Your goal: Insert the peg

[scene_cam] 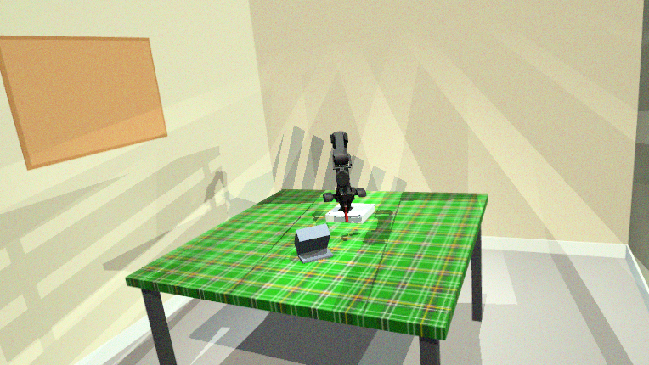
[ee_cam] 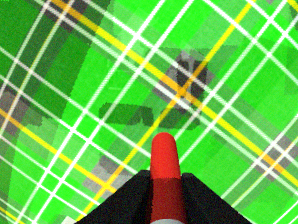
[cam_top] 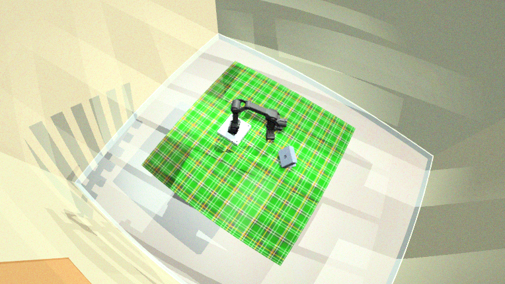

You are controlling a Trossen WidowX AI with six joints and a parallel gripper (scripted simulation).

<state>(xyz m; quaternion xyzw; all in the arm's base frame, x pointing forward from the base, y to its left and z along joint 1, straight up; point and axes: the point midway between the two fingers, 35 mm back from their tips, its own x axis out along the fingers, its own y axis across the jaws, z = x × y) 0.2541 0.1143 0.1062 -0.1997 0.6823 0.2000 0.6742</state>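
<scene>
The grey sloped panel lies 21 cm ahead of my gripper tip, 7 cm to the right of it and 4 cm below it. Round my gripper tip: red peg: 2 cm above.
</scene>
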